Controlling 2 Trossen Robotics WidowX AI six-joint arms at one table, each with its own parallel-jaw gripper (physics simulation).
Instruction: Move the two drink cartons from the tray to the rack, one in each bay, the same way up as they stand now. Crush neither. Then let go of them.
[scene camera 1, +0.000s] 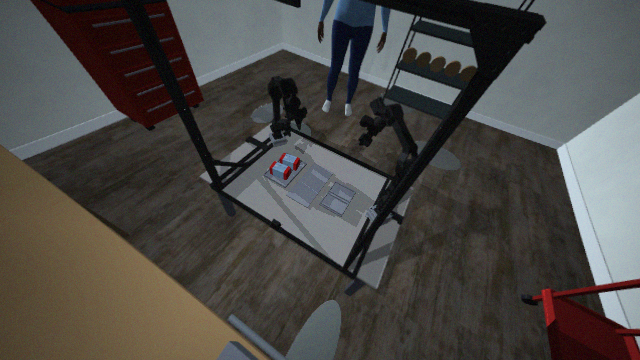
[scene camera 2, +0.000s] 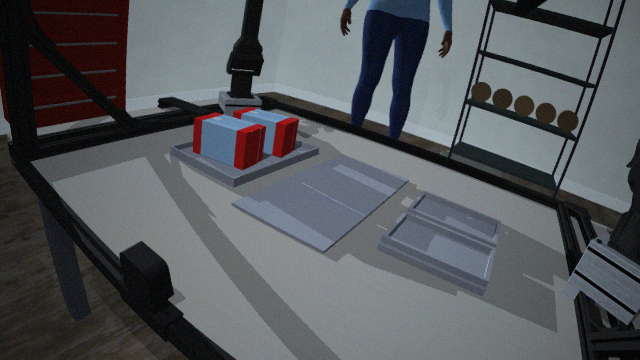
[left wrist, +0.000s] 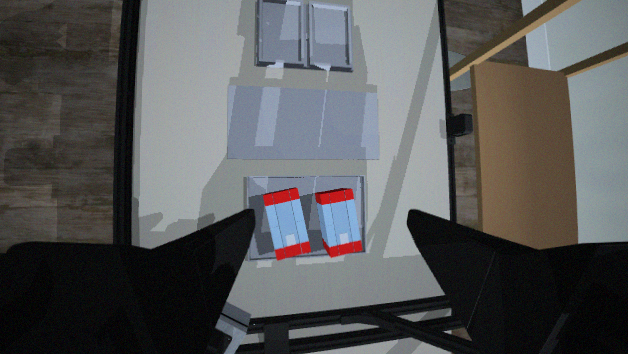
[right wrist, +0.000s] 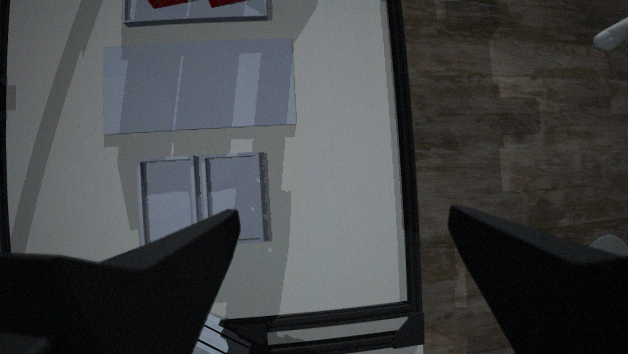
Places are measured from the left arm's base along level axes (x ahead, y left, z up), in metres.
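Pixels of known places: left gripper, fingertip midpoint: (scene camera 1: 294, 133) (left wrist: 331, 216); right gripper, fingertip midpoint: (scene camera 2: 517, 15) (right wrist: 343, 218); left arm's base, link origin: (scene camera 1: 277, 135) (scene camera 2: 240, 95) (left wrist: 208, 345); right arm's base, link origin: (scene camera 2: 633, 253).
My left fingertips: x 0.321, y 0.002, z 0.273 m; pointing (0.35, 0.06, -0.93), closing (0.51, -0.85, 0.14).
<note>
Ahead of a thing's pixels: the offset from my left fingertips to its top centre.
Two light-blue cartons with red ends rest side by side, apart, on the grey tray {dx -0.029, dy -0.048, dz -0.312 m} (scene camera 1: 286, 185) (scene camera 2: 234, 181) (left wrist: 307, 182) (right wrist: 200, 21): the nearer carton {dx -0.004, dy -0.097, dz -0.254 m} (scene camera 1: 279, 170) (scene camera 2: 217, 139) (left wrist: 340, 222) and the farther carton {dx -0.056, dy -0.009, dz -0.254 m} (scene camera 1: 290, 161) (scene camera 2: 267, 130) (left wrist: 287, 225). In the right wrist view their red ends show at the top edge. The grey rack {dx +0.317, dy +0.171, dz -0.308 m} (scene camera 1: 338, 199) (scene camera 2: 432, 272) (left wrist: 305, 37) (right wrist: 198, 185) has two empty bays. My left gripper (scene camera 1: 299, 124) (left wrist: 331, 216) is open and empty, above the tray side. My right gripper (scene camera 1: 364, 141) (right wrist: 343, 218) is open and empty, high beyond the rack side.
A thin flat grey panel (scene camera 1: 310, 186) (scene camera 2: 320, 200) (left wrist: 302, 122) (right wrist: 200, 90) lies between tray and rack. A black frame (scene camera 2: 200, 340) edges the table, with a small black box (scene camera 2: 146, 274) on its near rail. A person (scene camera 1: 345, 55) (scene camera 2: 395, 60) stands beyond the table.
</note>
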